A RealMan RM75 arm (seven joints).
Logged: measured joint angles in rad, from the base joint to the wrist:
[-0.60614 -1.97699 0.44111 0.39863 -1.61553 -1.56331 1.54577]
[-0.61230 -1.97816 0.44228 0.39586 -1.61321 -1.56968 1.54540]
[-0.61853 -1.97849 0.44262 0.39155 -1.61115 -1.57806 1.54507]
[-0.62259 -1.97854 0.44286 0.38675 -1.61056 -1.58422 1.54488]
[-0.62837 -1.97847 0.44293 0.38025 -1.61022 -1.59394 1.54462]
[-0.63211 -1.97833 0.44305 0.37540 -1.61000 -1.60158 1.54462]
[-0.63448 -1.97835 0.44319 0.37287 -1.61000 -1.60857 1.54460]
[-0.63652 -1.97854 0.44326 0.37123 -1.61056 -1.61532 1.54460]
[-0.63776 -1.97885 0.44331 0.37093 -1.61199 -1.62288 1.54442]
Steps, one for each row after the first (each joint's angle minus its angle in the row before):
[-0.00616 -0.00117 0.00117 -0.00277 0.00232 -0.00637 -0.00037]
[-0.00623 -0.00033 0.00034 -0.00431 0.00206 -0.00838 -0.00033]
[-0.00406 -0.00005 0.00024 -0.00480 0.00059 -0.00616 -0.00019]
[-0.00578 0.00007 0.00007 -0.00650 0.00034 -0.00972 -0.00026]
[-0.00374 0.00014 0.00012 -0.00485 0.00022 -0.00764 0.00000]
[-0.00237 -0.00002 0.00014 -0.00253 0.00000 -0.00699 -0.00002]
[-0.00204 -0.00019 0.00007 -0.00164 -0.00056 -0.00675 0.00000]
[-0.00124 -0.00031 0.00005 -0.00030 -0.00143 -0.00756 -0.00018]

